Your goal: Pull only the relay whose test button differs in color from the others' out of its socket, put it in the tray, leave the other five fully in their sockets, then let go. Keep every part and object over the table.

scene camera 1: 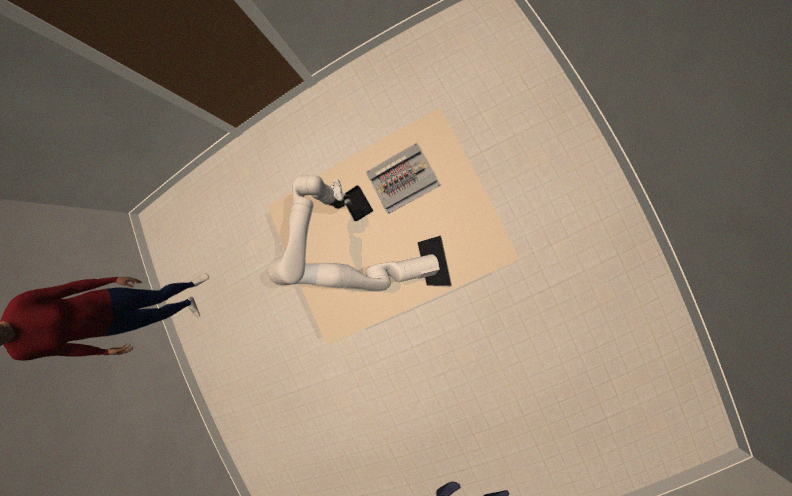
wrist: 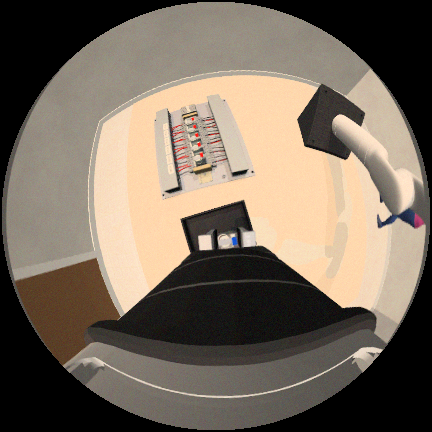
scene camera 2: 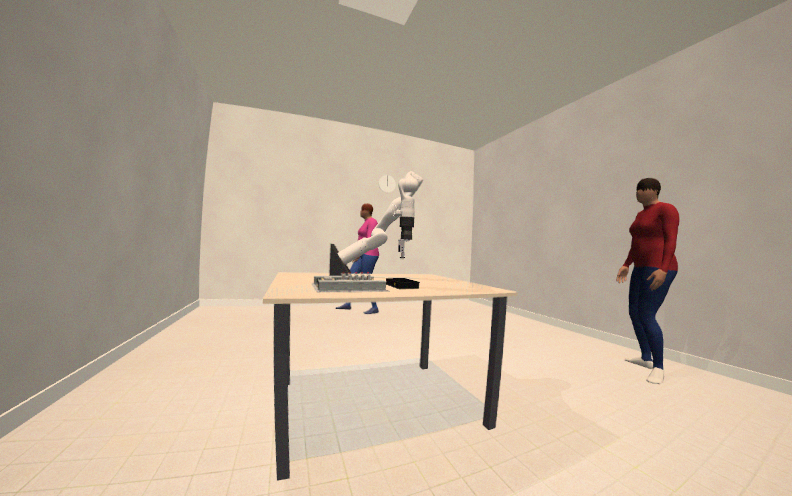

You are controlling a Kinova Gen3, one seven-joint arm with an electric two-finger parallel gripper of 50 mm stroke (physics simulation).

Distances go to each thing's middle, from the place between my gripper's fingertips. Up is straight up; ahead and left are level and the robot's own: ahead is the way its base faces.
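There's the grey panel (scene camera 1: 421, 157), and it's 30 mm ahead of my hand, 180 mm below it and 280 mm to the right of it.
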